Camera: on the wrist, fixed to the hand. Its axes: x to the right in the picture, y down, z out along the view.
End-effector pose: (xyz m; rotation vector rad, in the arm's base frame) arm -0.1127 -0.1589 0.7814 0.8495 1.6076 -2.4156
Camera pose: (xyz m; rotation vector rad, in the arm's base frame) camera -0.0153 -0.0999 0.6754 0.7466 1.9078 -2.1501
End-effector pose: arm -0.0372 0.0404 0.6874 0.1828 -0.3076 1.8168
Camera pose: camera -0.1244 0.0384 0.5585 0.0153 -0.5592 1.7123
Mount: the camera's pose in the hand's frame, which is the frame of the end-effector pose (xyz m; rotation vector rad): -0.0153 0.0991 -0.1190 -0.2746 -0.0206 -0.0417
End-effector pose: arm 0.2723 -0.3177 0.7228 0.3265 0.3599 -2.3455
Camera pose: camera 0.3678 -0.3356 0.6013 0.1637 0.6758 -2.3004
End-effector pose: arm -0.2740 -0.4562 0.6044 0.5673 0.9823 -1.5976
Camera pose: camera -0.1918 -0.3520 0.5232 0.3425 1.1809 -1.4699
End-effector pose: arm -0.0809 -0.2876 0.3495 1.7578 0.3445 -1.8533
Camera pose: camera 0.0728 -0.3003 0.3700 1.5547 0.6013 -1.7566
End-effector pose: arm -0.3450 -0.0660 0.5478 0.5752 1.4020 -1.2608
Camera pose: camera -0.3010 0.0768 0.5045 0.3455 1.5446 -1.0793
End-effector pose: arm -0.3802 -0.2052 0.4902 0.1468 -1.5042 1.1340
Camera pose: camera -0.3574 -0.0778 0.4038 0.0013 -1.6514 0.8849
